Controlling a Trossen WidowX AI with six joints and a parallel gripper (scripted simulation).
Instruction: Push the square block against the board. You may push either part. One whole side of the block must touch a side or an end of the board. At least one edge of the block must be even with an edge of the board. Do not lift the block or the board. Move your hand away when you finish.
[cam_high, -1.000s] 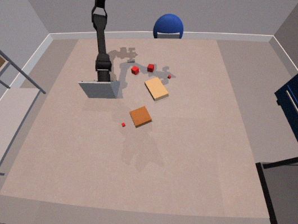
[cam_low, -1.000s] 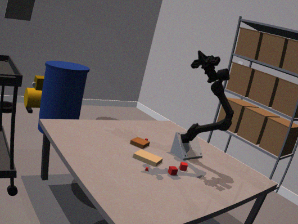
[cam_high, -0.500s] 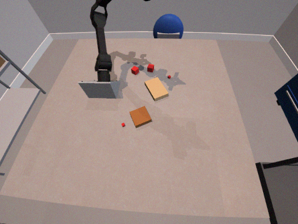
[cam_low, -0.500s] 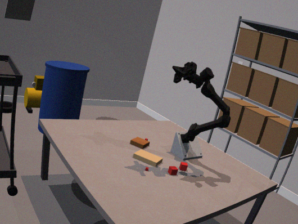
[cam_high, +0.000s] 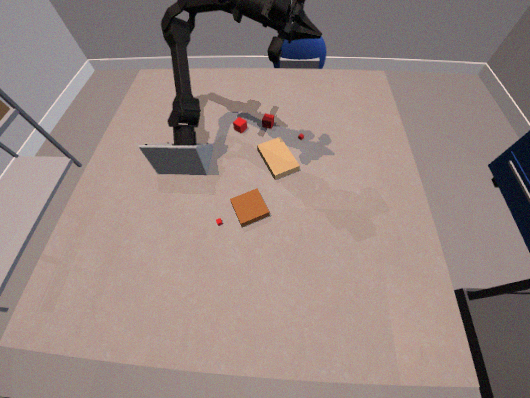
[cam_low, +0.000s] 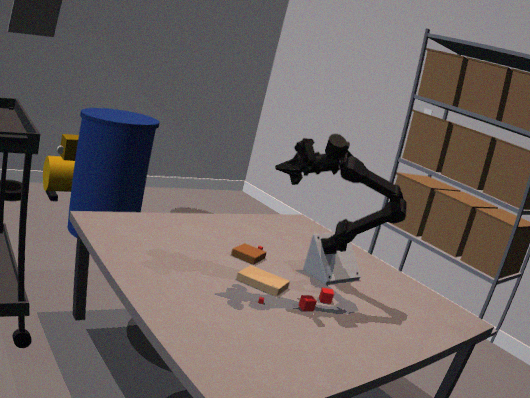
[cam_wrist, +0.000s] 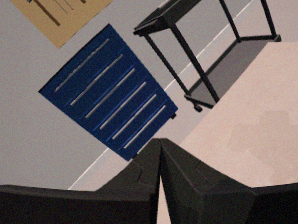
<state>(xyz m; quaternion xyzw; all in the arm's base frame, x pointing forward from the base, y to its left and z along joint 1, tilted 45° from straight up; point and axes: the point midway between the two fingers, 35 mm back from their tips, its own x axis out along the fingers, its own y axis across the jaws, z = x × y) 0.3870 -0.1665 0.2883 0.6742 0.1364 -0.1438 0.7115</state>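
Now: gripper tip 420 mm above the pale wooden board, 100 mm past it and 40 mm to the left of it. Round my gripper tip: square block (420 mm below, 250 mm to the right, 180 mm behind).
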